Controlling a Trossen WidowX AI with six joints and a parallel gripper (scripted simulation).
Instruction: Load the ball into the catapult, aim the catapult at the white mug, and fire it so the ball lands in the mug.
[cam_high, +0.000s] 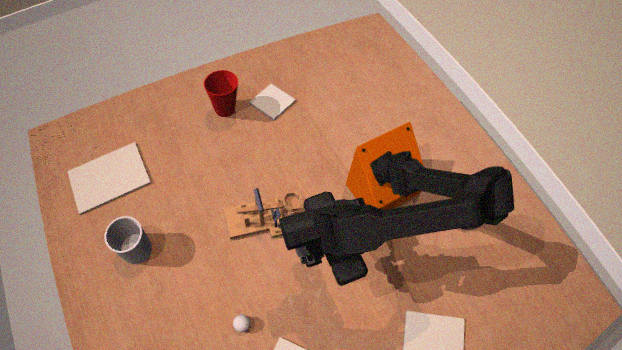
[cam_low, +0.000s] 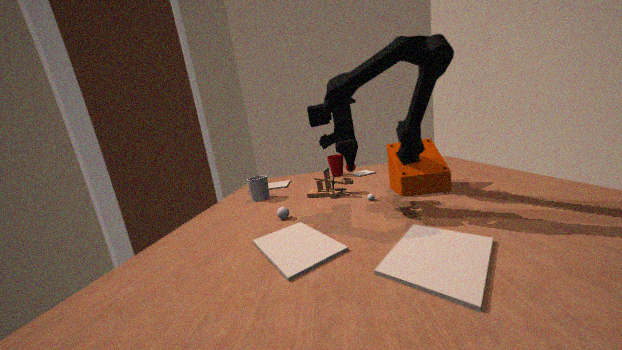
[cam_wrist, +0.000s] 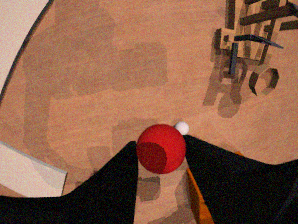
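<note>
Right now the wooden catapult is 4 cm ahead of my gripper tip, 17 cm to the right of it and 8 cm below it. From my gripper tip the other things lie so: larger white ball (24 cm ahead, 11 cm below); then small white ball (7 cm behind, 4 cm to the right, 12 cm below); then red ball (1 cm above).
</note>
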